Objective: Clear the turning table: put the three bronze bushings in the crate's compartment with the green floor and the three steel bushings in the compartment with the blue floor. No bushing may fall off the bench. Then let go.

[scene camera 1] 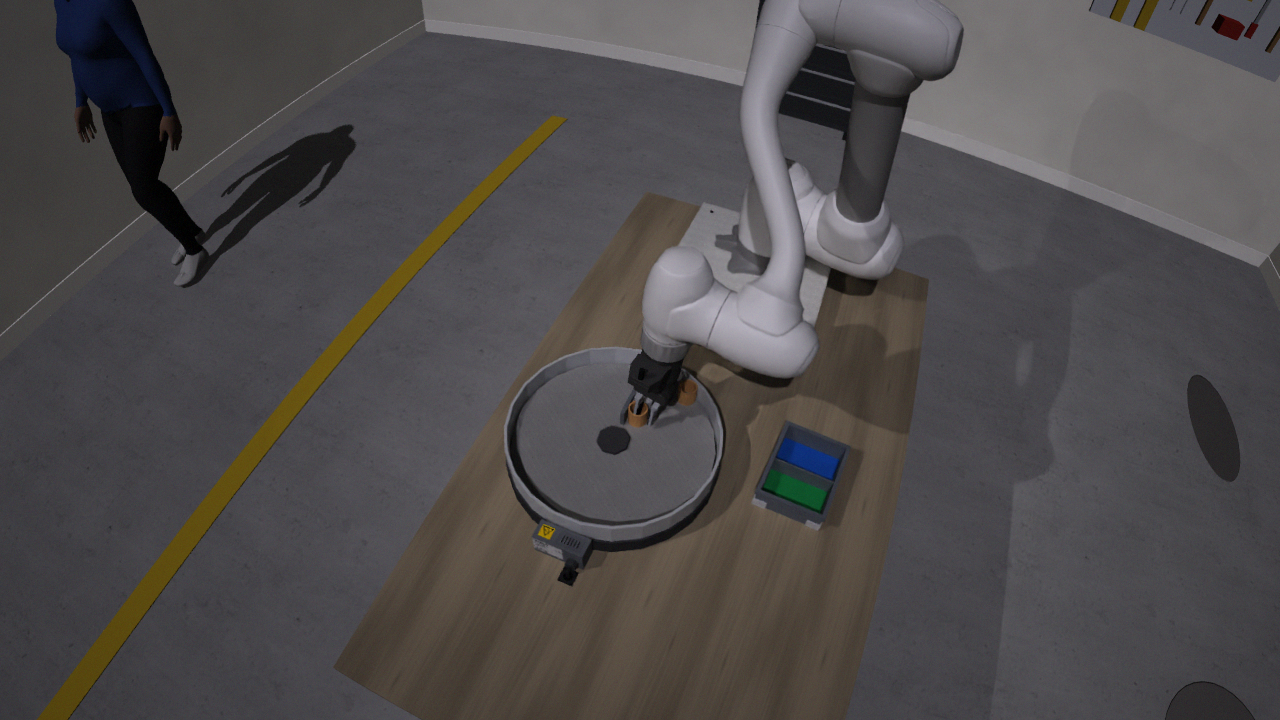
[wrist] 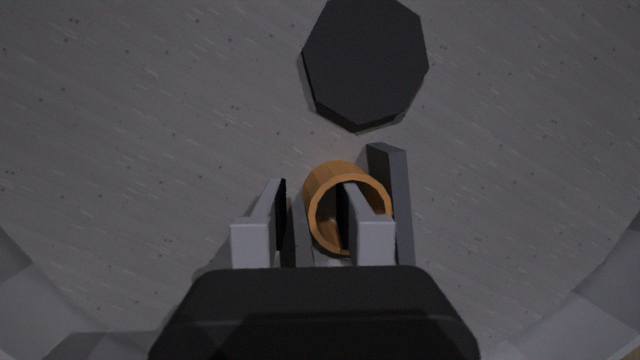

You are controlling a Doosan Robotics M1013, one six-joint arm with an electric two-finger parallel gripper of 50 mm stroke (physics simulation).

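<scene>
A bronze bushing (scene camera 1: 637, 414) (wrist: 312, 186) stands upright on the turning table (scene camera 1: 572, 474) (wrist: 150, 125), between two thin grey walls. A second bronze bushing (scene camera 1: 687, 393) stands near the table's rim, beside the gripper. My gripper (scene camera 1: 640, 404) (wrist: 311, 199) is partly open and holds nothing. In the wrist view its right finger overlaps the first bushing's bore and its left finger is left of it; their height above it is unclear. A pale grey piece (wrist: 330, 261) shows partly behind the bushing. The crate (scene camera 1: 787, 509) has a green floor (scene camera 1: 794, 491) and a blue floor (scene camera 1: 809, 457), with no bushing visible on either.
A raised rim (scene camera 1: 613, 531) surrounds the turning table. A dark hub (scene camera 1: 613, 439) (wrist: 365, 60) stands at its centre. A small grey device (scene camera 1: 563, 542) stands at its front edge. The crate is right of it on the wooden bench (scene camera 1: 716, 608). A person (scene camera 1: 120, 80) is at the far left.
</scene>
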